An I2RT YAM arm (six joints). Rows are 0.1 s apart.
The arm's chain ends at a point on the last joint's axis. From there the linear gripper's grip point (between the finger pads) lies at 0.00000 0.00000 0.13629 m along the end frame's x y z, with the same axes.
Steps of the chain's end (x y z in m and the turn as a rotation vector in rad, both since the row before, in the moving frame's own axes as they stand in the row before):
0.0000, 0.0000, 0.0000, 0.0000, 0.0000, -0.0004
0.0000, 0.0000, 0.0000, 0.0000, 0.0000, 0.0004
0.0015, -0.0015, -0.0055, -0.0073, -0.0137, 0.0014
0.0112, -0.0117, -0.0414, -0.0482, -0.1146, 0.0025
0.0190, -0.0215, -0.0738, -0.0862, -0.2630, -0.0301
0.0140, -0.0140, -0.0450, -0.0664, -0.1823, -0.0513
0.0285, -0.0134, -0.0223, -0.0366, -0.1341, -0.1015
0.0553, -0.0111, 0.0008, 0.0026, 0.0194, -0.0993
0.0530, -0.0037, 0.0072, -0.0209, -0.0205, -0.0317
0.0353, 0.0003, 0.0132, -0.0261, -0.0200, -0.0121
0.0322, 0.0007, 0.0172, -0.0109, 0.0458, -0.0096
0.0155, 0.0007, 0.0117, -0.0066, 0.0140, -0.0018
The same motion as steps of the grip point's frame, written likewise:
0.0000, 0.0000, 0.0000, 0.0000, 0.0000, -0.0004
0.0000, 0.0000, 0.0000, 0.0000, 0.0000, 0.0004
-0.0004, -0.0005, -0.0055, -0.0073, -0.0137, 0.0014
-0.0044, -0.0052, -0.0425, -0.0482, -0.1146, 0.0025
-0.0162, -0.0094, -0.0790, -0.0862, -0.2630, -0.0301
-0.0104, -0.0044, -0.0476, -0.0664, -0.1823, -0.0513
0.0106, -0.0075, -0.0236, -0.0366, -0.1341, -0.1015
0.0579, -0.0116, 0.0008, 0.0026, 0.0194, -0.0993
0.0503, -0.0008, 0.0071, -0.0209, -0.0205, -0.0317
0.0326, 0.0039, 0.0131, -0.0261, -0.0200, -0.0121
0.0384, 0.0022, 0.0170, -0.0109, 0.0458, -0.0096
0.0174, 0.0016, 0.0117, -0.0066, 0.0140, -0.0018

